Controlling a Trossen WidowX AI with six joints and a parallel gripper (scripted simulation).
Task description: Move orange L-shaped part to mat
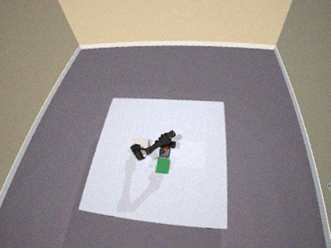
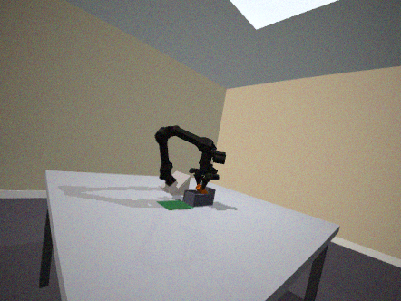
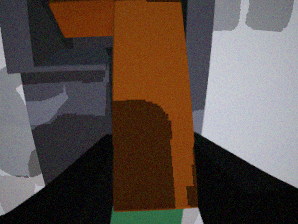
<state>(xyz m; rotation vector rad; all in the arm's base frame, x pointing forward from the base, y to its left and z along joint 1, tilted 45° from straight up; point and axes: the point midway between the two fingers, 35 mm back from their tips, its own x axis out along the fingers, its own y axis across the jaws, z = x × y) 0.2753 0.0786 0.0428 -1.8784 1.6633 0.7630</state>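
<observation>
My gripper tip is 10 mm past the green mat, 140 mm to the left of it and 100 mm above it. The rest, counted from my gripper tip: orange L-shaped part (20 mm behind, 30 mm to the left, 30 mm below).
</observation>
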